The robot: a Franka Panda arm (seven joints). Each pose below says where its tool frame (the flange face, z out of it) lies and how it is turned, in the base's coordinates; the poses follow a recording.
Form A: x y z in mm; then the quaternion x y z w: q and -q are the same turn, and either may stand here.
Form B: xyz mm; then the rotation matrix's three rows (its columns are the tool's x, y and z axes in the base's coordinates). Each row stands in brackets. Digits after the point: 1 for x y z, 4 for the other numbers.
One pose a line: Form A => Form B
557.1 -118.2 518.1 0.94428 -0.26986 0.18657 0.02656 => [557.1 -118.2 518.1], [[0.7847 -0.5196 0.3380], [-0.4997 -0.8529 -0.1509], [0.3667 -0.0505 -0.9290]]
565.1 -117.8 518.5 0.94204 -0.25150 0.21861 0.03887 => [565.1 -117.8 518.5], [[0.7779 -0.4908 0.3923], [-0.4569 -0.8705 -0.1832], [0.4314 -0.0367 -0.9014]]
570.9 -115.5 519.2 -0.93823 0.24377 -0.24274 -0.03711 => [570.9 -115.5 519.2], [[0.7633 -0.4754 0.4374], [-0.4394 -0.8784 -0.1880], [0.4736 -0.0487 -0.8794]]
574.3 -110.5 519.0 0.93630 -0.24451 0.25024 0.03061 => [574.3 -110.5 519.0], [[0.7552 -0.4732 0.4536], [-0.4425 -0.8786 -0.1797], [0.4836 -0.0651 -0.8729]]
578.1 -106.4 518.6 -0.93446 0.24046 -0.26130 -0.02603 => [578.1 -106.4 518.6], [[0.7478 -0.4630 0.4758], [-0.4358 -0.8830 -0.1743], [0.5009 -0.0770 -0.8621]]
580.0 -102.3 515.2 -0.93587 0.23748 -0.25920 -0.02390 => [580.0 -102.3 515.2], [[0.7528 -0.4569 0.4738], [-0.4321 -0.8861 -0.1678], [0.4965 -0.0784 -0.8645]]
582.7 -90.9 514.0 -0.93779 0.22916 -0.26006 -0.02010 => [582.7 -90.9 514.0], [[0.7597 -0.4403 0.4786], [-0.4194 -0.8942 -0.1569], [0.4970 -0.0815 -0.8639]]
